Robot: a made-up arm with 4 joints.
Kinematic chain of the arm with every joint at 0, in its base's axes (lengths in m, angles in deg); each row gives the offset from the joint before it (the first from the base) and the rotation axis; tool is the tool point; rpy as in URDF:
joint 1: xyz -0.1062 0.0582 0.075 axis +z
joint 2: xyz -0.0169 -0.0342 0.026 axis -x
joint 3: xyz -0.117 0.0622 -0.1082 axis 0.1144 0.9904 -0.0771
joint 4: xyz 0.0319 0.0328 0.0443 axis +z
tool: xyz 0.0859 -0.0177 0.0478 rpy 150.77 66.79 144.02
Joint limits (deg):
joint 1: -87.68..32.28
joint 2: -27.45..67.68
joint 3: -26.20..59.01
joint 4: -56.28..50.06
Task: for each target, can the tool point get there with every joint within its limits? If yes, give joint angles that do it. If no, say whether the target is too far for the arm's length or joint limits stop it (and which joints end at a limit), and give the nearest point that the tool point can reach.
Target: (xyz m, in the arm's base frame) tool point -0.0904 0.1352 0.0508
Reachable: yes | joints -37.81 26.64 -10.22 23.20
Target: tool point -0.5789 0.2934 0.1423
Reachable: no: too far | nearest point -0.2409 0.1252 0.1149 | short by 0.379 m
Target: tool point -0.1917 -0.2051 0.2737
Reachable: no: joint limits stop it (at a limit: joint 1, joint 2, joint 3, joint 4) | nearest point -0.1935 -0.0187 0.1155 | short by 0.244 m
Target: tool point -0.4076 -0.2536 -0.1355
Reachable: no: too far | nearest point -0.2141 -0.0534 -0.0281 | short by 0.298 m
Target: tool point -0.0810 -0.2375 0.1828
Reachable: no: joint limits stop it (at a limit: joint 2, joint 3, joint 4) | nearest point -0.0938 -0.0877 0.0549 | short by 0.197 m
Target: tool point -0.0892 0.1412 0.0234
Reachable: yes | joints -39.46 35.38 -9.72 35.57
